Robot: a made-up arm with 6 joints. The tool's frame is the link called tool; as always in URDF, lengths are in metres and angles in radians.
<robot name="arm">
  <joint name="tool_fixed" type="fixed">
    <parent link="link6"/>
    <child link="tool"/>
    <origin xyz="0.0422 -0.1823 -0.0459" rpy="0 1.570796 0"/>
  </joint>
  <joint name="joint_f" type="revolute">
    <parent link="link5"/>
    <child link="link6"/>
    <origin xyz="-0.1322 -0.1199 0.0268" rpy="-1.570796 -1.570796 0"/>
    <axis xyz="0 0 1"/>
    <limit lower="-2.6" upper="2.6"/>
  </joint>
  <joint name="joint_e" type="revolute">
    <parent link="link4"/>
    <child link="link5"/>
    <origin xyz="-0.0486 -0.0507 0.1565" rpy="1.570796 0 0"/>
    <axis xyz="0 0 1"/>
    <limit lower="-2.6" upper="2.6"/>
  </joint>
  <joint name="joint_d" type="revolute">
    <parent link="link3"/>
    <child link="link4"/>
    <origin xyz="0.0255 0.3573 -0.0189" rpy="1.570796 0 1.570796"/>
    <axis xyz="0 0 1"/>
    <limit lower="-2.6" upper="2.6"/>
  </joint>
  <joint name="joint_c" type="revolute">
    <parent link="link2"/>
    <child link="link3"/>
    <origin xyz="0.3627 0.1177 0.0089" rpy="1.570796 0 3.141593"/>
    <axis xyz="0 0 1"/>
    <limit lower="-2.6" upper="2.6"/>
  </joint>
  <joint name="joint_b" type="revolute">
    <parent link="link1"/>
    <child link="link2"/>
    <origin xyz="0.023 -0.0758 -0.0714" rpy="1.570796 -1.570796 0"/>
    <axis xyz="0 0 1"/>
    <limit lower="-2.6" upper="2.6"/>
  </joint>
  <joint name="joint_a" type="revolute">
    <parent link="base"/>
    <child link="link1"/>
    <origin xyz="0 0 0.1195" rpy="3.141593 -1.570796 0"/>
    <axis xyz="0 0 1"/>
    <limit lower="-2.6" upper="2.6"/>
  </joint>
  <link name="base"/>
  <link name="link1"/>
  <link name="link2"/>
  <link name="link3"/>
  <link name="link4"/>
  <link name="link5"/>
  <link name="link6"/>
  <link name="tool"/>
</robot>
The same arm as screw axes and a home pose.
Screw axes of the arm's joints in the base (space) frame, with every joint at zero. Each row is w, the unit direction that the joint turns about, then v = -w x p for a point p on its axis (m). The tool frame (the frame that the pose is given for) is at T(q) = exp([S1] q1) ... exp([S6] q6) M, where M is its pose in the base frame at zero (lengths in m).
S1: w 1 0 0 v 0 0.1195 0
S2: w 0 1 0 v -0.1425 0 -0.0714
S3: w 0 0 -1 v -0.0847 0.2913 0
S4: w -1 0 0 v 0 -0.0437 0.442
S5: w 0 0 1 v 0.3934 -0.1093 0
S6: w -1 0 0 v 0 -0.1212 0.2612
M =
1 -0.000001 -0.000001 0.2751
0.000001 1 0 0.0789
0.000001 0 1 0.1634
0 0 0 1
Joint limits (deg, base to tool): -148.97..148.97 -148.97..148.97 -148.97..148.97 -148.97..148.97 -148.97..148.97 -148.97..148.97

